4 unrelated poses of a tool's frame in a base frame.
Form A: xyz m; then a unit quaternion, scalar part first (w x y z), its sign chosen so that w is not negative.
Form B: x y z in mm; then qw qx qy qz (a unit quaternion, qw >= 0). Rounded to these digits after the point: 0 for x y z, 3 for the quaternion.
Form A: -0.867 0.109 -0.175 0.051 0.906 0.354 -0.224
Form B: -867 109 -175 0.051 0.906 0.354 -0.224
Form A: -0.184 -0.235 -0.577 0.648 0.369 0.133 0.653
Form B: -184 -235 -577 0.648 0.369 0.133 0.653
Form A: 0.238 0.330 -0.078 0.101 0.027 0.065 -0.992
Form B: 238 330 -78 0.101 0.027 0.065 -0.992
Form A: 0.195 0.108 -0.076 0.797 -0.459 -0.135 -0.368
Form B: 195 108 -76 0.797 -0.459 -0.135 -0.368
